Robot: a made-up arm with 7 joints.
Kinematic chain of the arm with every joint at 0, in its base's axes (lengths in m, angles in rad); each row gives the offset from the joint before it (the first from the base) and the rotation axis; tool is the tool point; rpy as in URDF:
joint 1: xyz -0.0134 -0.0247 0.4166 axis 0 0.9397 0.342
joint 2: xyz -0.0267 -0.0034 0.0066 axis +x
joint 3: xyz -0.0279 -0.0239 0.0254 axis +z
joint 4: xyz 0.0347 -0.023 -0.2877 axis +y
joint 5: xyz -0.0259 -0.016 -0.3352 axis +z
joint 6: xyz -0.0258 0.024 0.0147 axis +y
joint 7: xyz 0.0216 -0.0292 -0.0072 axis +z
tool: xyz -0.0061 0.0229 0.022 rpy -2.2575 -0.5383 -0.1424
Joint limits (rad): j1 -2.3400..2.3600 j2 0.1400..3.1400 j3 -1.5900..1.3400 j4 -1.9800..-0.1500 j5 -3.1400..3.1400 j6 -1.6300..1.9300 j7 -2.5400..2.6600
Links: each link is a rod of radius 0.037 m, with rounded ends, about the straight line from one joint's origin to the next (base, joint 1, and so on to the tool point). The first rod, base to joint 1, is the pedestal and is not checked.
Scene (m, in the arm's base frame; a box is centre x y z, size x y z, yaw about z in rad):
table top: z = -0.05
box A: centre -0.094 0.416 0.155 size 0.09 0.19 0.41 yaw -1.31
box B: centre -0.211 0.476 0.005 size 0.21 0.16 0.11 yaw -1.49
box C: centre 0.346 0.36 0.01 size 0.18 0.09 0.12 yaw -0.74
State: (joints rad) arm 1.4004 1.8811 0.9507 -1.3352 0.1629 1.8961 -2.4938
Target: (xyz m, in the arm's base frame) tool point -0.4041 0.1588 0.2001
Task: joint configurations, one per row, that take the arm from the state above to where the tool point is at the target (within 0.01 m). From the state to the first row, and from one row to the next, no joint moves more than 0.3 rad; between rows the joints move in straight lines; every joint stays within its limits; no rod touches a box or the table.
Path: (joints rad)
1: 1.5923 1.9743 0.7954 -1.4642 0.0446 1.6220 -2.5030
2: 1.7842 2.0675 0.6401 -1.5931 -0.0737 1.3480 -2.5123
3: 1.9762 2.1607 0.4847 -1.7221 -0.1920 1.0739 -2.5215
4: 2.1681 2.2538 0.3294 -1.8510 -0.3103 0.7998 -2.5308
5: 2.3600 2.3470 0.1741 -1.9800 -0.4286 0.5257 -2.5400
6: 2.2389 2.0674 0.1275 -1.8808 -0.2981 0.8017 -2.5393
7: 2.1178 1.7877 0.0809 -1.7816 -0.1676 1.0776 -2.5387
8: 1.9967 1.5080 0.0343 -1.6824 -0.0370 1.3535 -2.5380
9: 1.8756 1.2283 -0.0123 -1.5833 0.0935 1.6294 -2.5374
10: 1.7546 0.9486 -0.0589 -1.4841 0.2241 1.9054 -2.5367

